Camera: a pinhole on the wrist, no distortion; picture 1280 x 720 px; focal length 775.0 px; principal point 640.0 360.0 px. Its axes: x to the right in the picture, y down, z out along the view. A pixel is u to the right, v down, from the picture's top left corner.
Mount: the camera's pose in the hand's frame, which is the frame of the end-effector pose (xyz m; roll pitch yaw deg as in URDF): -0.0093 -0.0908 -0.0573 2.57 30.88 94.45
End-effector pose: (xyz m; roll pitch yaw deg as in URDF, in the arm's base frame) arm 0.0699 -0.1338 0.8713 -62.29 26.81 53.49
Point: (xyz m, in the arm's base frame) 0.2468 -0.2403 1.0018
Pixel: behind the camera
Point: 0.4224 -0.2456 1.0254
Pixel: behind the camera
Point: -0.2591 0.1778 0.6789
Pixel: 863.4 145.8
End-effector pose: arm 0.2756 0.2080 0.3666 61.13 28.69 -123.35
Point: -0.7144 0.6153 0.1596
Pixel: outside the picture
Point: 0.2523 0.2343 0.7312
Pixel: 1020.2 689.2
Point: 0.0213 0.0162 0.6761
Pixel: 877.5 159.1
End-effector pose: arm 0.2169 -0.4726 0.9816 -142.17 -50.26 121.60
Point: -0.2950 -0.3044 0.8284
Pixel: 277.4 169.6
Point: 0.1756 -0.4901 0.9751
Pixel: 674.4 301.0
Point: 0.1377 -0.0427 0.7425
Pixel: 1005.1 215.8
